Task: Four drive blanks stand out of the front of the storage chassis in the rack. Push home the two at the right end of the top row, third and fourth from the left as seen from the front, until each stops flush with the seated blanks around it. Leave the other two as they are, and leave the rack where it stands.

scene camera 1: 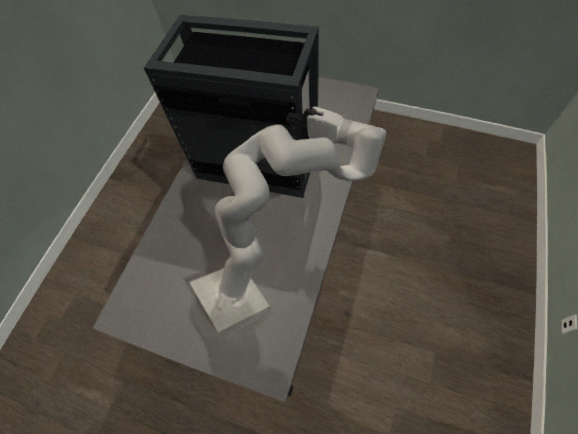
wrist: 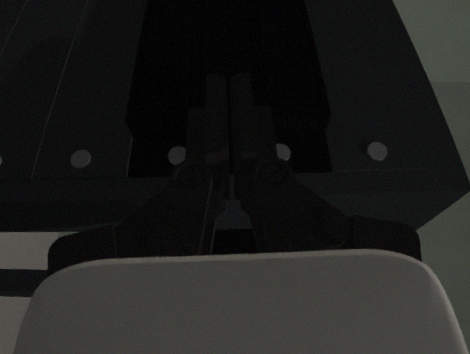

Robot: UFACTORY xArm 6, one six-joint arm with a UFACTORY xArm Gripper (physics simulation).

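Pixels of known places: gripper, fingertip midpoint: [scene camera 1: 287,117] [wrist: 228,101]; arm's base, link origin: [scene camera 1: 230,292].
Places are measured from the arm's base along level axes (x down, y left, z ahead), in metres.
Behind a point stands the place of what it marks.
Observation:
The dark rack [scene camera 1: 220,74] {x -0.546, y 0.087, z 0.501 m} [wrist: 390,182] {x -0.507, y -0.152, z 0.490 m} stands upright at the back of the mat. The storage chassis [scene camera 1: 200,102] {x -0.442, y 0.172, z 0.476 m} [wrist: 170,45] {x -0.409, y -0.082, z 0.474 m} shows as a near-black band high in the rack's front; in the wrist view it is a black block between dark panels. Single drive blanks cannot be made out, so how far each stands out is not visible. My gripper [scene camera 1: 290,119] {x -0.437, y -0.124, z 0.467 m} [wrist: 228,101] {x -0.437, y -0.124, z 0.467 m} is shut, with its fingers together and nothing seen between them. Its tips point at the chassis front near the rack's right side. Whether they touch it cannot be told.
The arm's base plate [scene camera 1: 220,320] {x -0.035, y -0.005, z -0.110 m} rests on the grey mat [scene camera 1: 150,310] {x 0.075, y 0.307, z -0.122 m} in front of the rack. Round screw heads [wrist: 377,151] {x -0.503, y -0.138, z 0.487 m} [wrist: 80,159] {x -0.370, y -0.138, z 0.487 m} line the rack's side post. Dark plain panels [scene camera 1: 200,131] {x -0.275, y 0.226, z 0.491 m} fill the front below the chassis. Walls stand behind and left of the rack.

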